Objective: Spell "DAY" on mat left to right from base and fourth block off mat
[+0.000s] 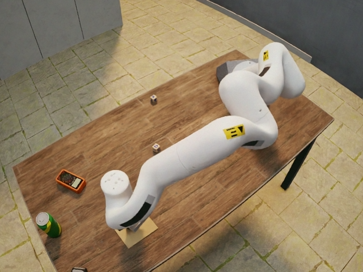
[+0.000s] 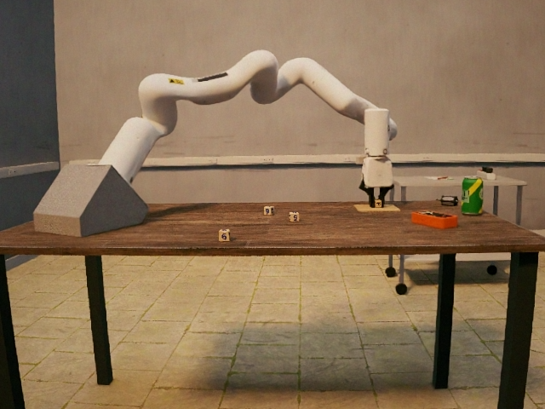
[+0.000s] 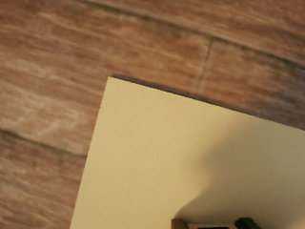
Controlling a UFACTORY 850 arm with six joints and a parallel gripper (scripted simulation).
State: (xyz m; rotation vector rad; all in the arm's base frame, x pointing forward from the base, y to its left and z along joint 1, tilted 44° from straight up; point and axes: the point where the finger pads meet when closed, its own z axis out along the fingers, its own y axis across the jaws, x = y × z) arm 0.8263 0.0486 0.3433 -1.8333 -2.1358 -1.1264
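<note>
The tan mat lies 20 mm below my hand. From my hand the other things lie so: dark object 260 mm ahead, 60 mm to the left, 10 mm below.
</note>
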